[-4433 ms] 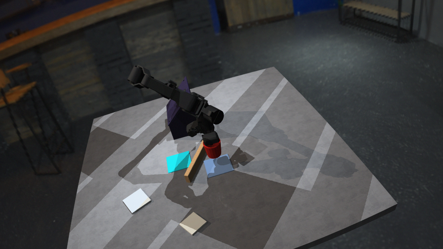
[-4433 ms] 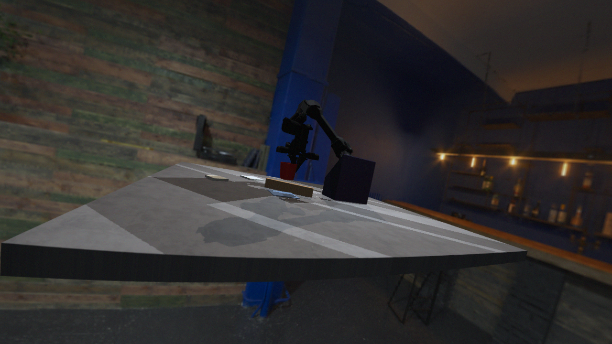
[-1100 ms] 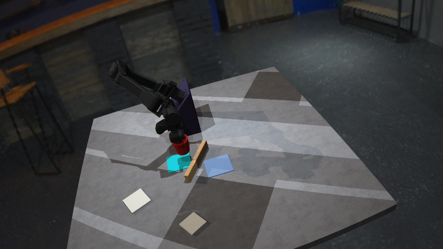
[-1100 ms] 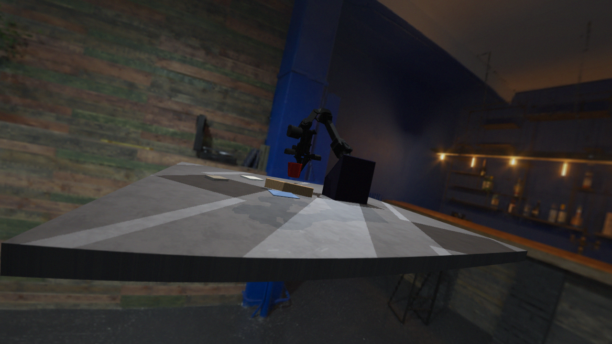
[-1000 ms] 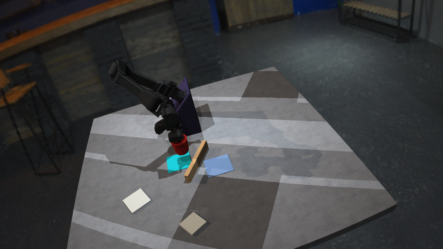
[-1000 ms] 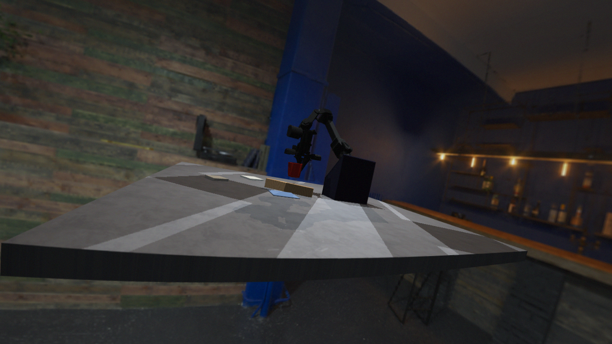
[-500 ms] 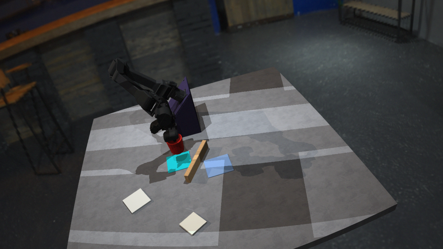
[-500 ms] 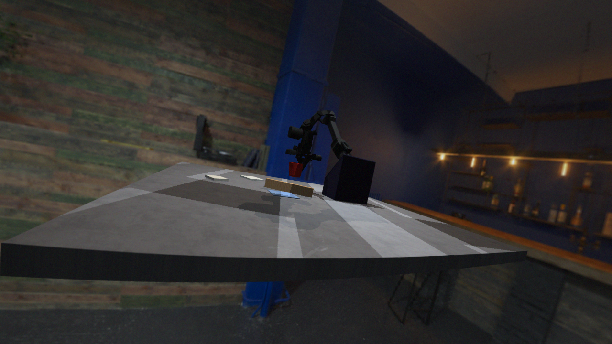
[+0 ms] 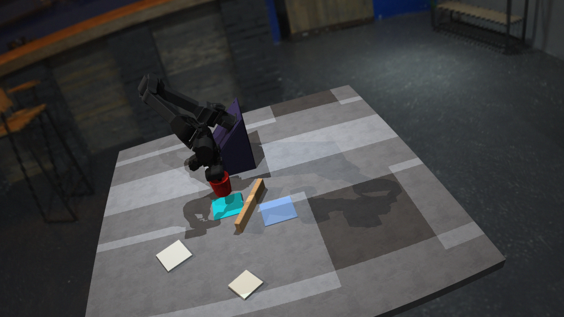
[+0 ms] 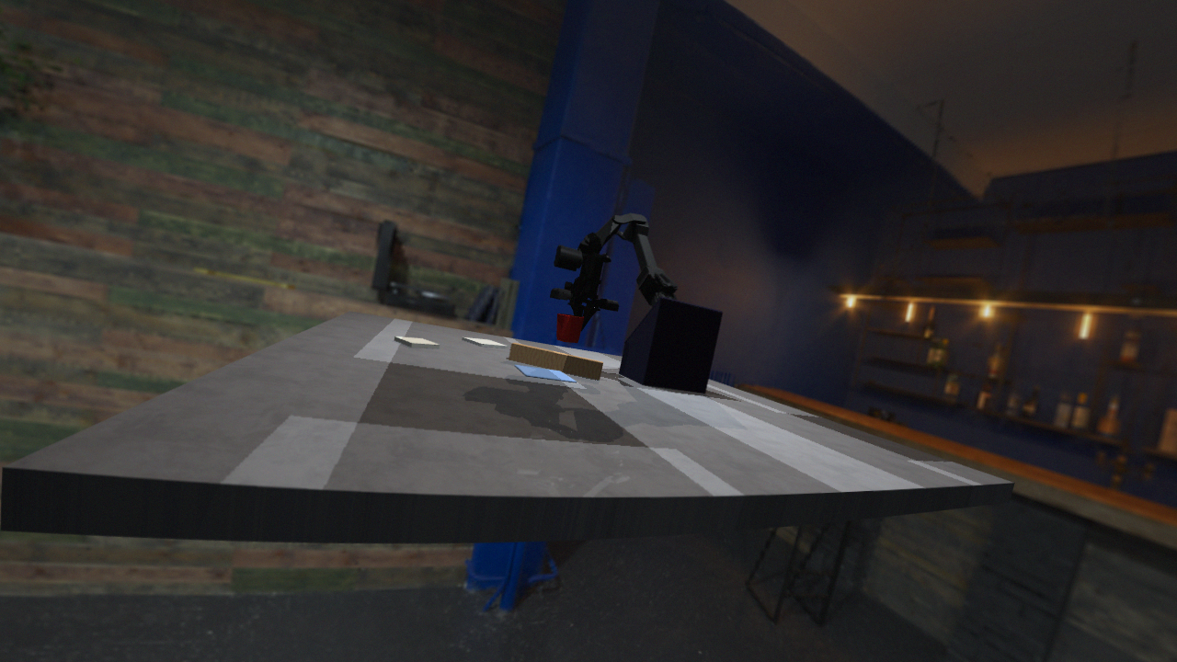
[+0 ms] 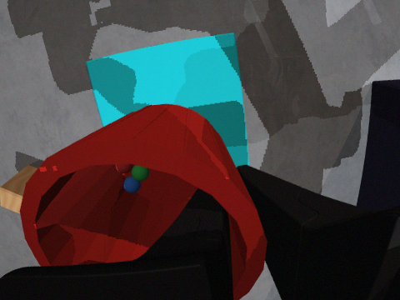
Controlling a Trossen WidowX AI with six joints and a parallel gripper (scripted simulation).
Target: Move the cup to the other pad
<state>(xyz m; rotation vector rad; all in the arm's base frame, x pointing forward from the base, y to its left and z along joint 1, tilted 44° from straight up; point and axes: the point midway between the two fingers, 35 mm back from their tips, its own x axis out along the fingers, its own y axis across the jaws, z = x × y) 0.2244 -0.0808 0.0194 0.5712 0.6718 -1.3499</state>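
The cyan pad is 30 mm ahead of my gripper tip and 110 mm below it. Also, from my gripper tip: red cup: 30 mm ahead; then wooden bar: 70 mm ahead, 90 mm to the left, 90 mm below; then pale blue pad: 110 mm ahead, 180 mm to the left, 110 mm below.
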